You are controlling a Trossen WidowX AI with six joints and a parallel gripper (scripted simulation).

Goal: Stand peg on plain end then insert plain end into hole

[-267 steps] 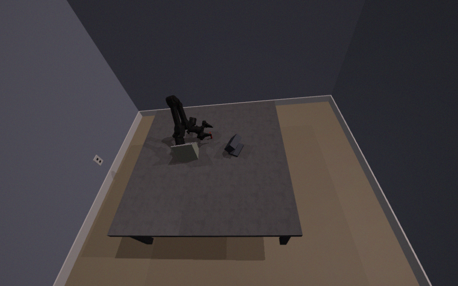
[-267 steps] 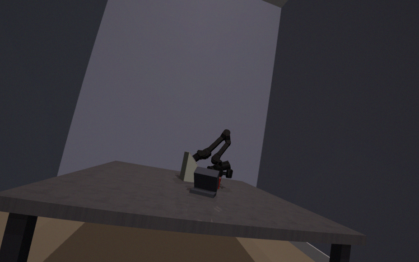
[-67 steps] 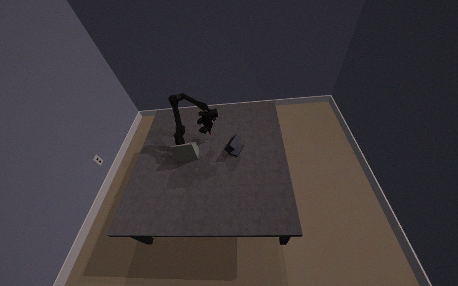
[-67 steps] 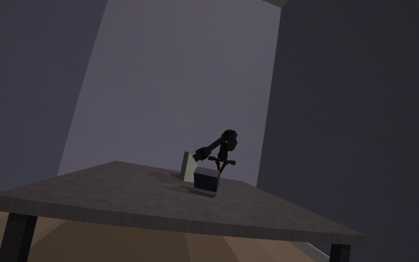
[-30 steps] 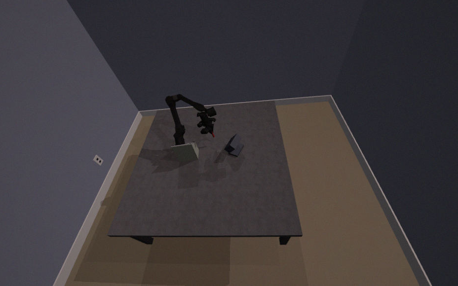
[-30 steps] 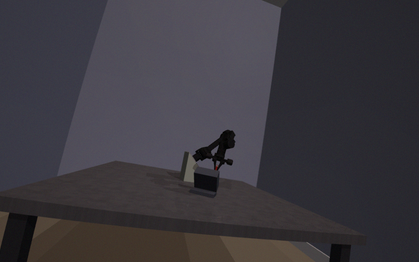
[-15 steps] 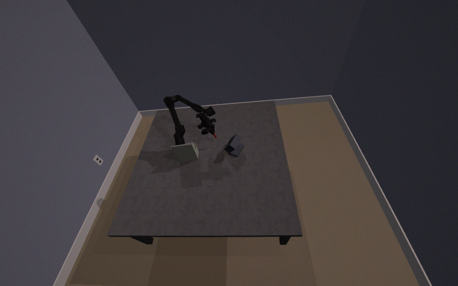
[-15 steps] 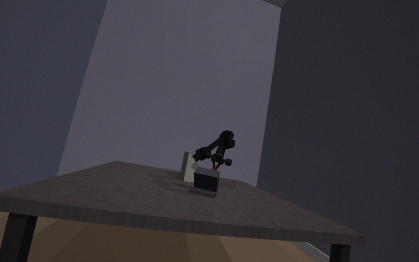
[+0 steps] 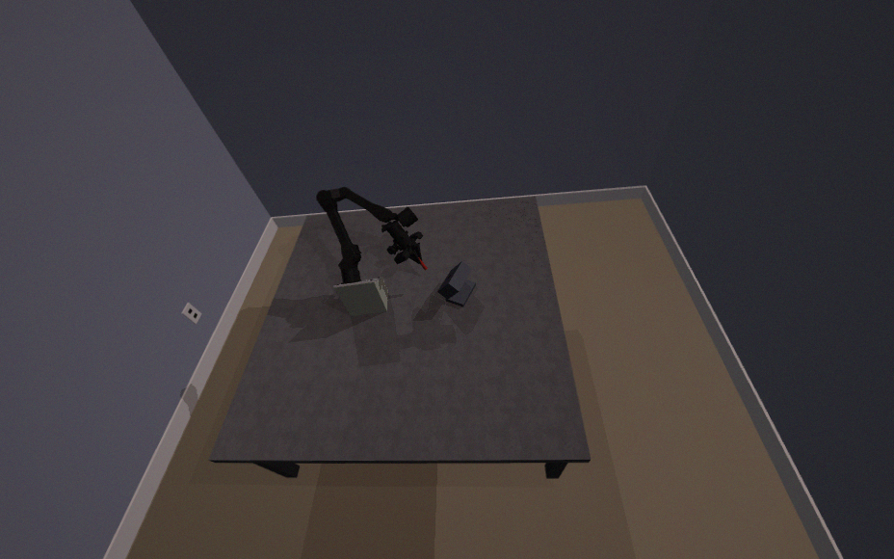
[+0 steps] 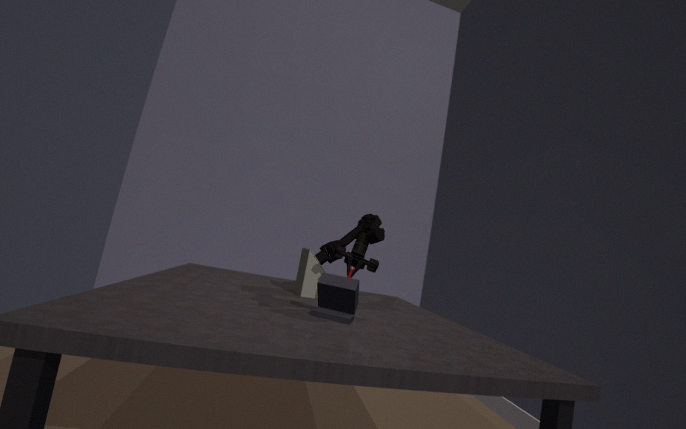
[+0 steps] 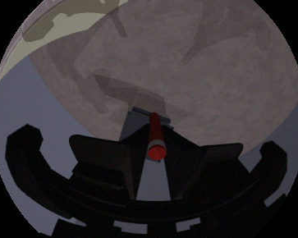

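Right now the panel is 140 mm ahead of my gripper tip, 70 mm to the right of it and 50 mm below it. Round my gripper tip: red peg (10 mm behind, 10 mm to the left, 20 mm above).
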